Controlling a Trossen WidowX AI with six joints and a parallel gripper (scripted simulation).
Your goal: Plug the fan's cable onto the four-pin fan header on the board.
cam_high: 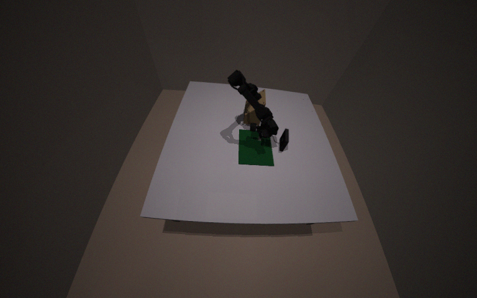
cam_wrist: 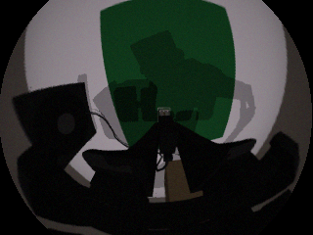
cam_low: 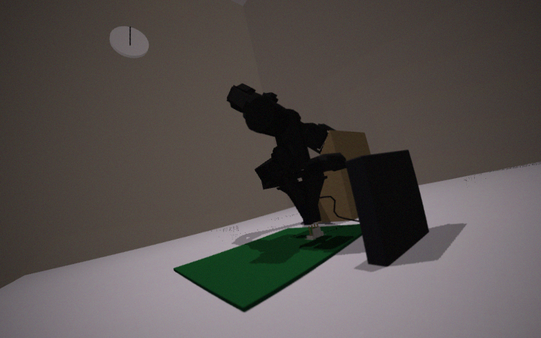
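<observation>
The plug is 10 mm behind my gripper tip and 10 mm above it. Also, from my gripper tip: fan: 40 mm ahead, 150 mm to the left, 20 mm above; green board: 60 mm ahead, 40 mm to the right, 60 mm below.
</observation>
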